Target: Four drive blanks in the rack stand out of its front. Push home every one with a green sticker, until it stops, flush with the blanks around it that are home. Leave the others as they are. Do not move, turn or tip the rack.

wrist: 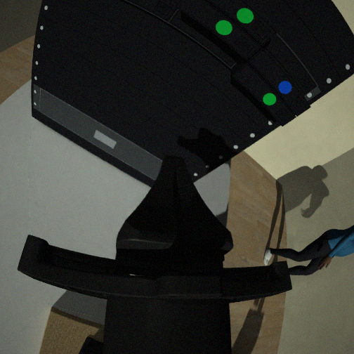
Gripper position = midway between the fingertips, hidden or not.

I see my gripper [170,165] and a dark rack [130,89].
